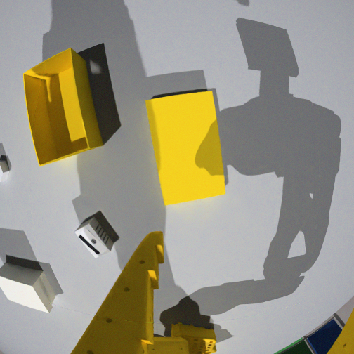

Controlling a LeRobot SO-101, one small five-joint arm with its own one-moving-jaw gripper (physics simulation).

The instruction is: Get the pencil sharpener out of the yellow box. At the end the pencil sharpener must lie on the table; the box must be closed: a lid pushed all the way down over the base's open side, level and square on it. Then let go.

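The yellow box is in two parts. The open part lies at the upper left with its hollow side facing up, and no object shows in it. The other yellow part, which looks like the lid, lies apart from it near the middle with a closed flat face up. The small grey pencil sharpener, with ribs and a dark slot, lies on the table below the open part. My gripper is wide open and empty; its notched fixed jaw shows right of the sharpener, and part of the moving jaw shows at the bottom right corner.
A white block stands at the lower left. Part of a small white object shows at the left edge. A blue and green panelled item shows at the bottom right. The arm's shadow falls across the right side of the table.
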